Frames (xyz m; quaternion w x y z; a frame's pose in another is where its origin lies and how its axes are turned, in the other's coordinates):
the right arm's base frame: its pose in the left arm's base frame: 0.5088 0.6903 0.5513 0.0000 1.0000 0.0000 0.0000
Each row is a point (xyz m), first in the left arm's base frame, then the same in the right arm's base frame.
Working: the left arm's base frame: its pose in the right arm's base frame: -0.5088 0.6903 0.5513 0.0000 1.0000 0.0000 0.0000

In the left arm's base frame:
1: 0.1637 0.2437 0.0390
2: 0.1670 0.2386 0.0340
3: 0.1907 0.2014 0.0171
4: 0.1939 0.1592 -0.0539
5: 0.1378 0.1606 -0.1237
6: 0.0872 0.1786 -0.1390
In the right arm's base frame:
1: -0.3451 0.4466 0.5123
2: -0.3418 0.4517 0.5173
3: -0.3181 0.4889 0.5342
4: -0.3149 0.5311 0.6052
5: -0.3710 0.5297 0.6750
6: -0.4216 0.5117 0.6903

